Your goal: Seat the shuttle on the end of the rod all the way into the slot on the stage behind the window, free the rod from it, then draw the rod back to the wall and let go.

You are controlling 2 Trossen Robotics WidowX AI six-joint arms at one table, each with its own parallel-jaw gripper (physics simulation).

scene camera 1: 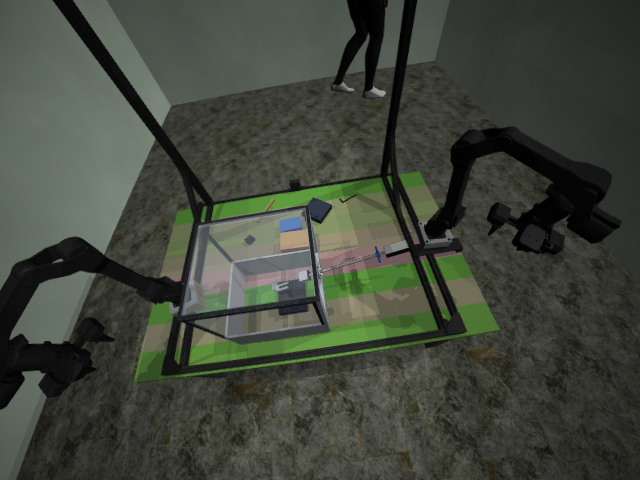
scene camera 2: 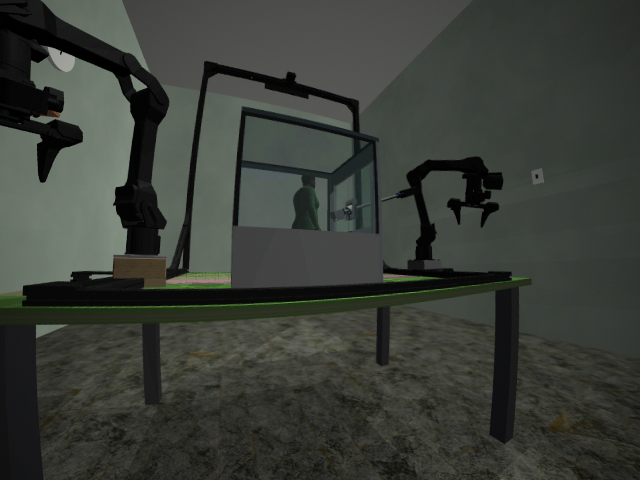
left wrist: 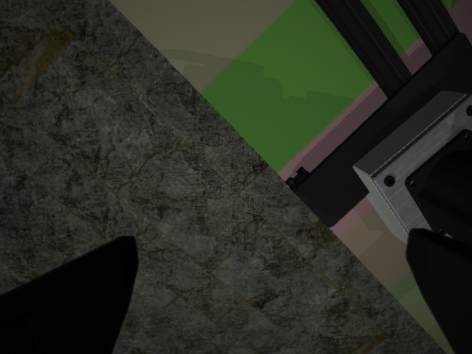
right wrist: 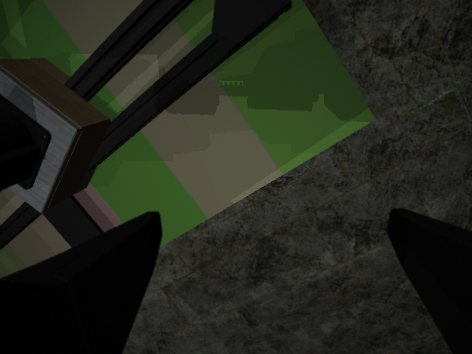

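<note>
The rod passes through the window side of the clear box, its pale handle outside and a blue collar on its shaft. A small white block, which looks like the shuttle, is at the rod's inner end. A pale forked piece, seemingly the stage slot, shows beside it, apart in scene camera 1; exact seating is too small to tell. My left gripper is open and empty, beyond the handle. My right gripper is open and empty, off the table's left side.
The clear box has a dark-framed top. Blue and orange blocks, a dark block and a dark case show around it. Black frame rails and uprights border the table.
</note>
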